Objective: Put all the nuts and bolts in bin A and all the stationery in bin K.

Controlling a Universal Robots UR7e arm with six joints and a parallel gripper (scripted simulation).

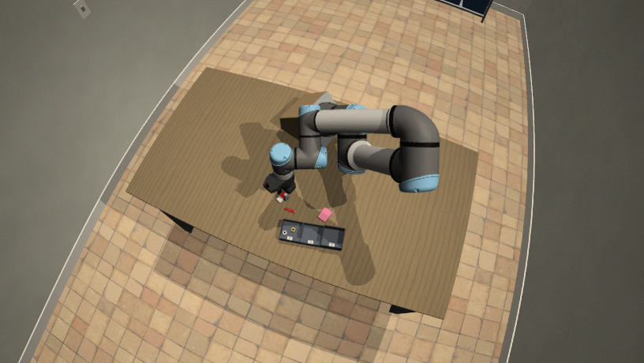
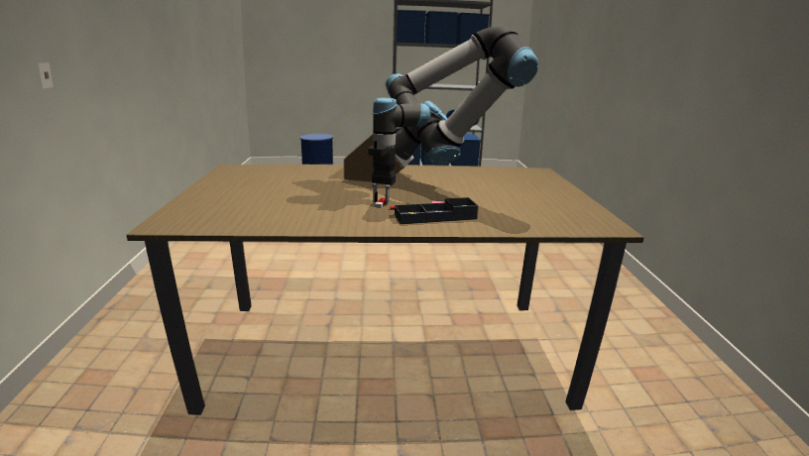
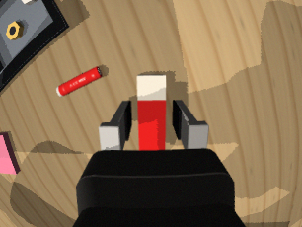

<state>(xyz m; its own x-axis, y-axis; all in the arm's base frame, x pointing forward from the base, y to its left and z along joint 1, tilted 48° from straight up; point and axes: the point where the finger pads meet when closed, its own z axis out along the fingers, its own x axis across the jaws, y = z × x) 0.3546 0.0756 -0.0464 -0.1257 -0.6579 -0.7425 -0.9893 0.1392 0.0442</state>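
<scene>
The white eraser lies 1 cm ahead of my hand and 2 cm below it. Also, from my hand: brass nut (10 cm ahead, 12 cm to the left, 1 cm below); red cylinder (4 cm ahead, 6 cm to the left, 2 cm below); white nut (13 cm ahead, 10 cm to the left, 1 cm below).
</scene>
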